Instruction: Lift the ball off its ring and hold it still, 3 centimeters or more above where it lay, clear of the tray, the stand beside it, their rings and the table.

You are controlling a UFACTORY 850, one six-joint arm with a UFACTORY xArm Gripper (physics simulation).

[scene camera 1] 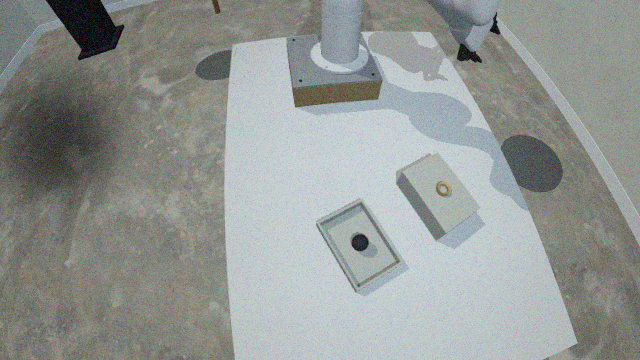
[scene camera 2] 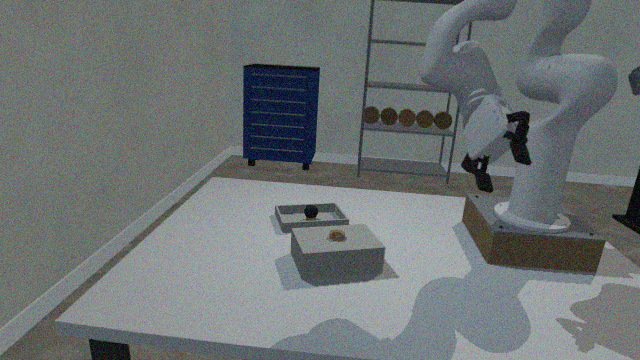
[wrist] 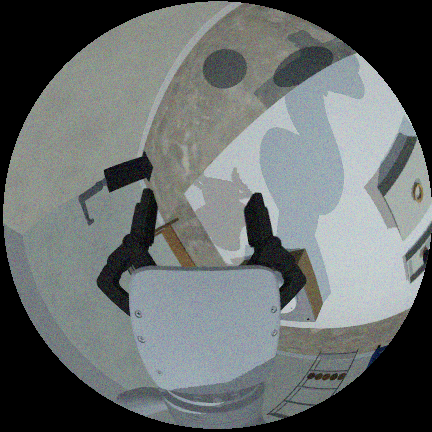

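Observation:
A dark ball (scene camera 1: 360,242) (scene camera 2: 311,211) rests inside the shallow grey tray (scene camera 1: 337,257) (scene camera 2: 287,228); a little of its orange ring (scene camera 2: 311,219) shows beneath it. The grey block-shaped stand (scene camera 1: 425,180) (scene camera 2: 340,267) (wrist: 400,205) is beside the tray and carries an empty orange ring (scene camera 1: 437,188) (scene camera 2: 338,239) (wrist: 414,192) on top. My gripper (scene camera 1: 483,45) (scene camera 2: 504,174) (wrist: 201,198) is open and empty, raised well above the table near the robot base, far from the ball. In the wrist view the tray is cut off at the right edge.
The white table (scene camera 1: 280,165) (scene camera 2: 200,250) (wrist: 370,280) bears the tray, the stand and the robot's wooden base block (scene camera 1: 337,94) (scene camera 2: 545,252) (wrist: 311,280). A blue drawer cabinet (scene camera 2: 281,115) and a metal shelf unit (scene camera 2: 366,85) stand beyond the table. A black post (scene camera 1: 90,30) stands on the floor.

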